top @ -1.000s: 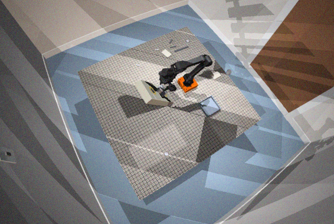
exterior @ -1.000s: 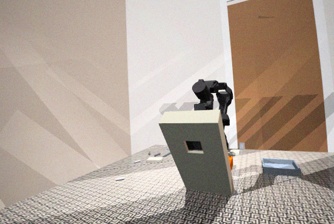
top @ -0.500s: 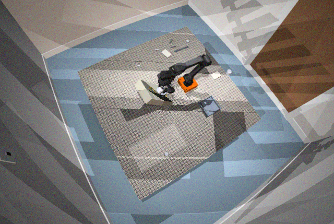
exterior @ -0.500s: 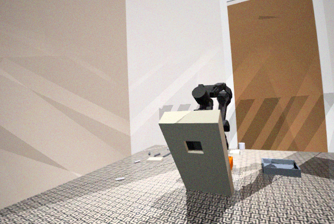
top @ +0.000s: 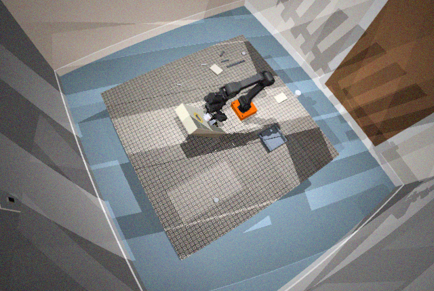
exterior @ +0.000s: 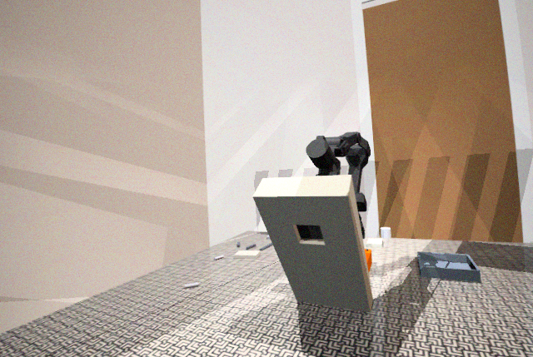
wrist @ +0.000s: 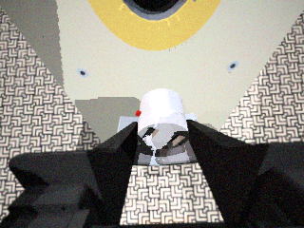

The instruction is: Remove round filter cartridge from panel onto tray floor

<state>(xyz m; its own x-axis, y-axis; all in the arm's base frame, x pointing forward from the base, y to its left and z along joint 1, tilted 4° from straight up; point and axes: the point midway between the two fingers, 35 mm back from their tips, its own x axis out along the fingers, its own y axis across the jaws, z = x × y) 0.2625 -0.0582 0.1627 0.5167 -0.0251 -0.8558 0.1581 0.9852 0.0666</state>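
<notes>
The beige service panel lies 50 mm ahead of my gripper tip and 20 mm below it. Round my gripper tip: round filter cartridge (right at my gripper tip); light blue tray (340 mm to the left, 300 mm behind, 170 mm below).
</notes>
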